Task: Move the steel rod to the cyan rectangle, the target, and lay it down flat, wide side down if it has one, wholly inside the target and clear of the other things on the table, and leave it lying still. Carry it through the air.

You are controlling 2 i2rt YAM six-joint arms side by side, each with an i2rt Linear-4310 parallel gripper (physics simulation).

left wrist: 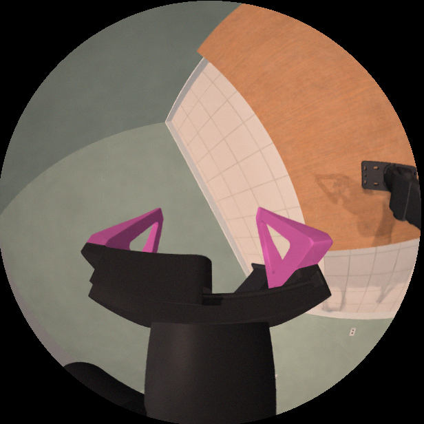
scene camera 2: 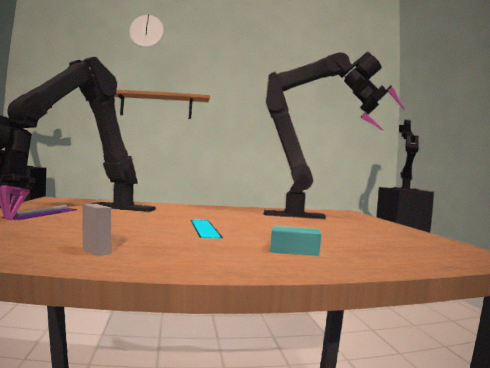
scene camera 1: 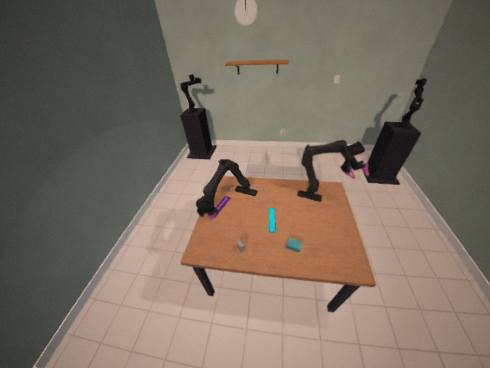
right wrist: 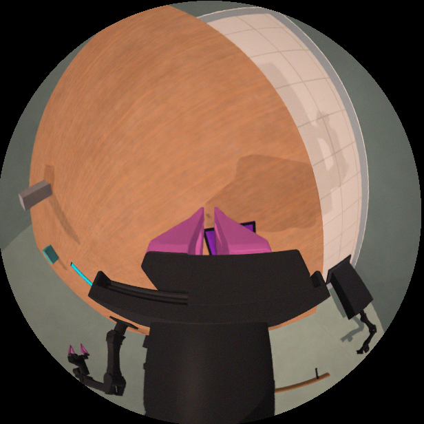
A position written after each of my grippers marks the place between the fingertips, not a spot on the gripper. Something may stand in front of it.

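Grey block (scene camera 2: 96,218); out of frame in the left wrist view. Right gripper, mine (right wrist: 208,212). My left gripper (left wrist: 209,212).
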